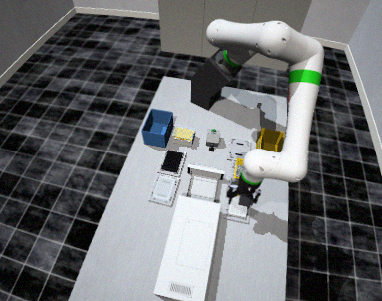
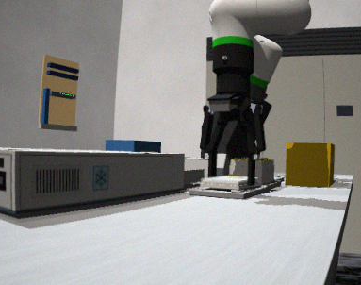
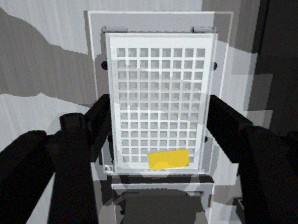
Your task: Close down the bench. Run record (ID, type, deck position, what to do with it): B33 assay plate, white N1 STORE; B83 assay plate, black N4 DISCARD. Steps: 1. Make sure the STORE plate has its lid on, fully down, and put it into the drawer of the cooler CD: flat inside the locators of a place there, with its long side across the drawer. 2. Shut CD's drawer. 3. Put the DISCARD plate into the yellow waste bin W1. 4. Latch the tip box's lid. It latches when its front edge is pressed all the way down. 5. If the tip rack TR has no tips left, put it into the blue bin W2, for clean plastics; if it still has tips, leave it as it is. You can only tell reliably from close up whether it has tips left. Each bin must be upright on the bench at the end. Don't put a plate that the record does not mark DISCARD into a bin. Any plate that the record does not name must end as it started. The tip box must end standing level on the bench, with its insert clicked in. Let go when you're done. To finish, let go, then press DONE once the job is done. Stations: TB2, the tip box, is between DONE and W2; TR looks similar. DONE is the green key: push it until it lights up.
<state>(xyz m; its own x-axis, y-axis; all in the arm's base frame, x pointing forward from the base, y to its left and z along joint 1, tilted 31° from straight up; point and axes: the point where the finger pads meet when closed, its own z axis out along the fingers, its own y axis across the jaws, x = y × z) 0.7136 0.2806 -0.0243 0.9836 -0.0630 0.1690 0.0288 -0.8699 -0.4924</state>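
The cooler drawer lies 19 cm to the right of my hand and 1 cm below it. Also, from my hand: clear plate lid (2 cm below); then yellow-topped tip holder (18 cm behind, 2 cm to the right, 1 cm above); then white plate (2 cm below).
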